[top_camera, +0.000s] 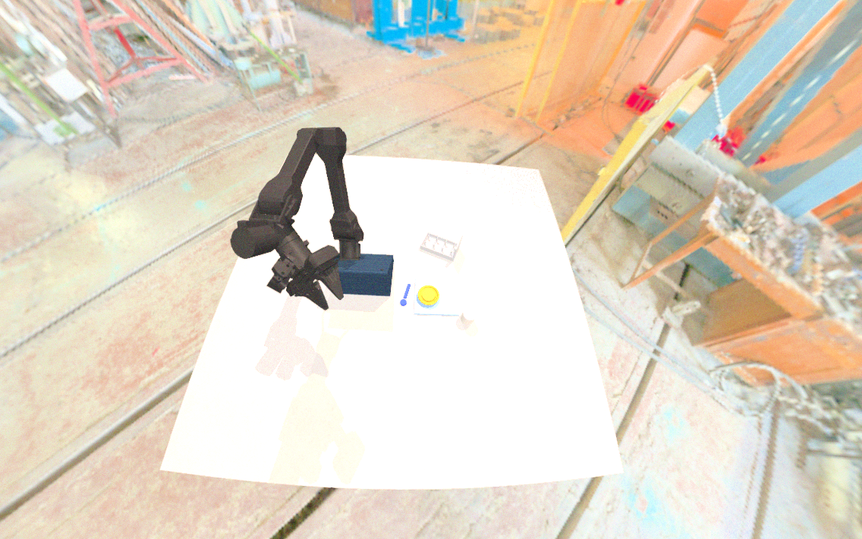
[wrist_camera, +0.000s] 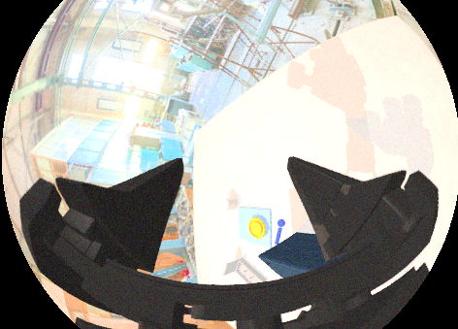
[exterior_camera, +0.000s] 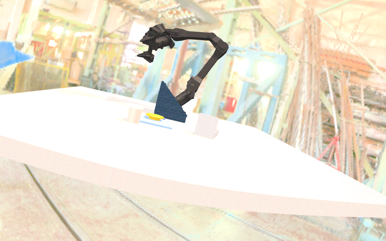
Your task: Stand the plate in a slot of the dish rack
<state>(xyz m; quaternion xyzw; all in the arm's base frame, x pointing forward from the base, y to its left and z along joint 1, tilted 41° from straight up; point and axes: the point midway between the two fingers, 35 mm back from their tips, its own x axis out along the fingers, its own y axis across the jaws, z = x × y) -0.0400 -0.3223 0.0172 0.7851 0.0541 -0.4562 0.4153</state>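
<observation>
The yellow plate is 27 cm below my gripper tip, 24 cm ahead of it and 12 cm to the left of it. Also, from my gripper tip: small blue utensil: 28 cm below, 16 cm ahead, 13 cm to the left; then pale cylinder: 36 cm ahead, 26 cm below, 2 cm to the left; then light blue mat: 28 cm below, 27 cm ahead, 11 cm to the left.
</observation>
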